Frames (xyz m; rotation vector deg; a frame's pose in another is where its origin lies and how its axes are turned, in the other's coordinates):
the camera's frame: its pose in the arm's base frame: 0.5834 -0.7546 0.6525 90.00 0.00 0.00
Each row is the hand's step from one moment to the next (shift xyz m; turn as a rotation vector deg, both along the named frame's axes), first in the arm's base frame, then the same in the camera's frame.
Working: the arm's base frame: its pose in the camera's frame: -0.5834 -0.6525 -0.7546 -90.00 0.00 0.00

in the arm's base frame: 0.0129 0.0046 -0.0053 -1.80 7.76 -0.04
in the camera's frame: 0.0129 -0.0053 -0.0046 -1.80 -0.04 -7.76
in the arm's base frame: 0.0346 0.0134 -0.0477 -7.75 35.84 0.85
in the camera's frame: 0.0346 -0.0477 -0.0134 -7.75 0.85 -35.84
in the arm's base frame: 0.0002 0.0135 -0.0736 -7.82 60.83 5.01
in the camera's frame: 0.0002 -0.0736 -0.0135 -7.82 5.01 -60.83
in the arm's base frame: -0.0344 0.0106 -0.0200 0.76 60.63 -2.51
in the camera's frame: -0.0344 -0.0200 -0.0106 0.76 -2.51 -60.63
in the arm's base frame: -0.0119 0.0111 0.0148 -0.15 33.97 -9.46
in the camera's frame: -0.0119 0.0148 -0.0111 -0.15 -9.46 -33.97
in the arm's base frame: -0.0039 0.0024 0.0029 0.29 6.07 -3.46
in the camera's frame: -0.0039 0.0029 -0.0024 0.29 -3.46 -6.07
